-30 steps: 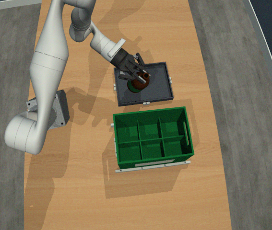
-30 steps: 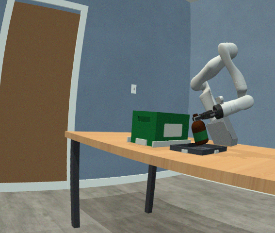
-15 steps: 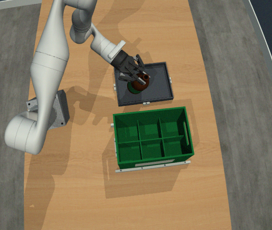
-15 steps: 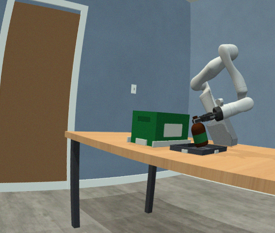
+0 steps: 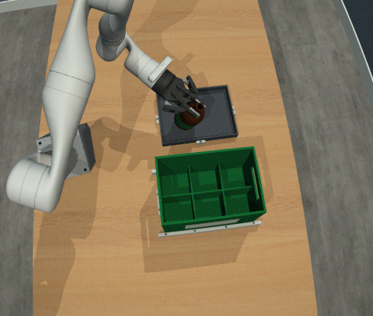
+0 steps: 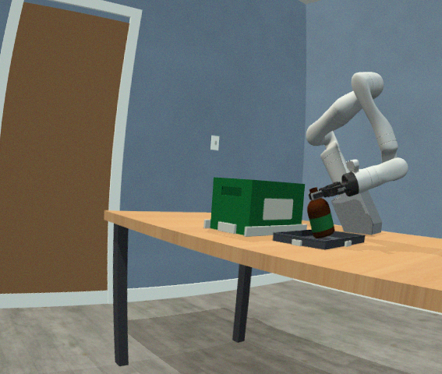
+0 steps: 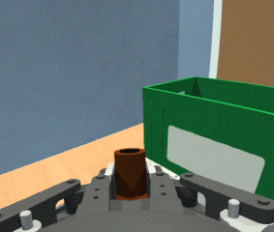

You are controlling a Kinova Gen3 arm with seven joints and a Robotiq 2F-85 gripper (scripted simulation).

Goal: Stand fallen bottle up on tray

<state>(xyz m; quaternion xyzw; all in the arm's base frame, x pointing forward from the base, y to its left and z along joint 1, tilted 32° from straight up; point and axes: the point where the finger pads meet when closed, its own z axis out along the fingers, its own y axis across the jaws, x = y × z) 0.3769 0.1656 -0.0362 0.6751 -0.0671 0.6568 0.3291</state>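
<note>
My hand is 50 mm above the brown bottle, 10 mm to the right of it and 10 mm past it. Also, from my hand: green crate: 240 mm to the right, 60 mm below, 30 mm ahead; then dark grey tray: 130 mm below, 50 mm to the left.
</note>
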